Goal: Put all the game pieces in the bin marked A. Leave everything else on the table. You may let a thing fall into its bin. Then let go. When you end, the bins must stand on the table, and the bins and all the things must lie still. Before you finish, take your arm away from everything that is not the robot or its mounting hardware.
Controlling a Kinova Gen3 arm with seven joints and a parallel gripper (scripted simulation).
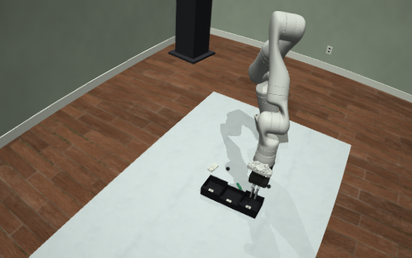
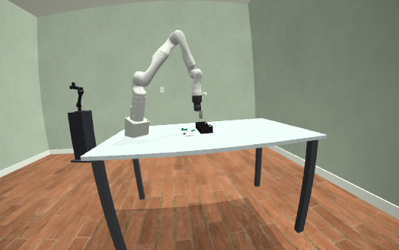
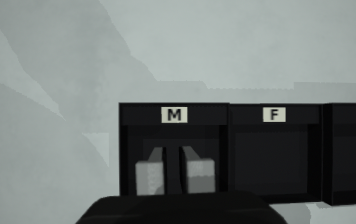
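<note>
The white domino lies 7 cm behind my hand, 26 cm to the right of it and 9 cm below it. From my hand the other things lie so: black three-compartment bin: 1 cm ahead, 8 cm to the right, 7 cm below; green item: 6 cm behind, 10 cm to the right, 9 cm below.
</note>
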